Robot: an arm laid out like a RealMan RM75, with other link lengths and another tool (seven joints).
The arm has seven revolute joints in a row. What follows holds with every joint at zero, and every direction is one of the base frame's.
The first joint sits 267 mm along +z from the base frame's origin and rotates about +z.
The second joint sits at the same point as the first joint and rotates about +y.
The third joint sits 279 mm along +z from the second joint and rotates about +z.
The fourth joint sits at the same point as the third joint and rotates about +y.
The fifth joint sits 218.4 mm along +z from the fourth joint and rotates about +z.
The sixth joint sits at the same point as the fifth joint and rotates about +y.
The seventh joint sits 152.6 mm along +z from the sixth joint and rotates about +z.
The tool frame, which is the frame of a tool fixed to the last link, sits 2 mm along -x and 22 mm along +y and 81 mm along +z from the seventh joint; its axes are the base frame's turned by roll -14.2, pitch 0 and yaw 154.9 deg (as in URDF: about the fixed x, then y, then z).
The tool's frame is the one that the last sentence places.
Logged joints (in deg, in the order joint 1, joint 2, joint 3, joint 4, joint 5, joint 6, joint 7), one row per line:
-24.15 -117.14 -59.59 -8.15 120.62 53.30 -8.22
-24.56 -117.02 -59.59 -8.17 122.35 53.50 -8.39
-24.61 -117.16 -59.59 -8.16 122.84 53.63 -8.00
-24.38 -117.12 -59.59 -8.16 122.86 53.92 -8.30
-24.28 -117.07 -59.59 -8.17 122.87 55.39 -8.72
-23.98 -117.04 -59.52 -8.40 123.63 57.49 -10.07
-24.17 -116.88 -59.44 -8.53 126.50 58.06 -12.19
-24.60 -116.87 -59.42 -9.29 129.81 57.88 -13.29
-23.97 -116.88 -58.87 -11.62 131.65 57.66 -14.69
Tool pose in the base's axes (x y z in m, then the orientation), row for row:
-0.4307 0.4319 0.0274 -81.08 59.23 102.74
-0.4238 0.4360 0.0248 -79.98 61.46 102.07
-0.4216 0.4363 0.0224 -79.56 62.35 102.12
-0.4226 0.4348 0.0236 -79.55 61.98 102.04
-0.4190 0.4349 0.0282 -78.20 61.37 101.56
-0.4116 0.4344 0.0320 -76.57 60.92 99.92
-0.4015 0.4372 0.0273 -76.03 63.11 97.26
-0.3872 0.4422 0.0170 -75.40 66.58 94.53
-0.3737 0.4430 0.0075 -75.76 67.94 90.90
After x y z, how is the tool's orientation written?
As a rotation vector, in degrees.
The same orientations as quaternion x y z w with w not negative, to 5 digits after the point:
-0.53625 0.39174 0.67950 0.31185
-0.52932 0.40675 0.67551 0.31316
-0.52614 0.41232 0.67533 0.31162
-0.52655 0.41025 0.67541 0.31346
-0.52046 0.40845 0.67594 0.32464
-0.51425 0.40914 0.67107 0.34324
-0.51305 0.42587 0.65631 0.35309
-0.51001 0.45036 0.63941 0.35807
-0.51561 0.46239 0.61865 0.37097

